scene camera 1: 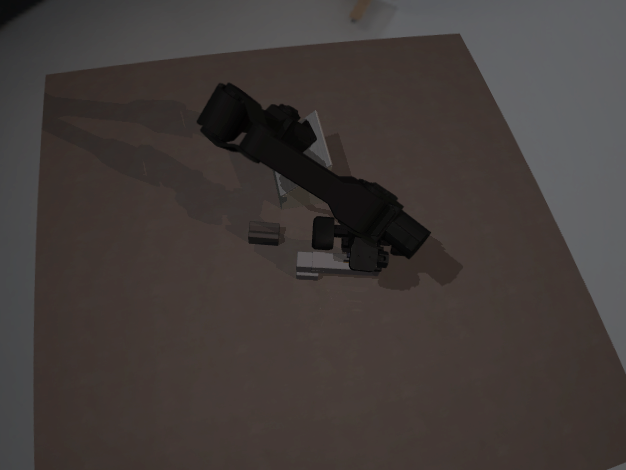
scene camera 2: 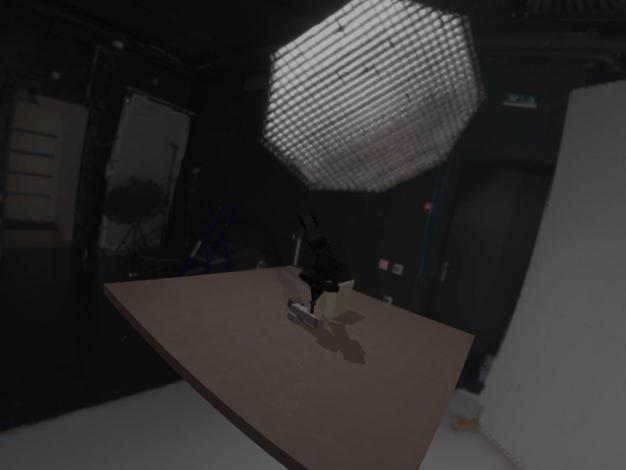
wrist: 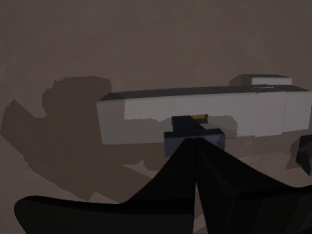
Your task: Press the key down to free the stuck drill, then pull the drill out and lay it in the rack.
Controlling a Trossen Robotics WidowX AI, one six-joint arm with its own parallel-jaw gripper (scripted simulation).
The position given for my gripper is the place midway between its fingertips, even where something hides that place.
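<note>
My gripper (scene camera 1: pixel 354 254) is there for me in scene camera 1, and I can see it (scene camera 2: pixel 313 301) in scene camera 2 and, in the wrist view, it (wrist: pixel 193 146) is visible too. There's a long pale grey block (scene camera 1: pixel 309 264), and the wrist view shows me that block (wrist: pixel 263 105) as well. And I see a dark key (wrist: pixel 183 127).
</note>
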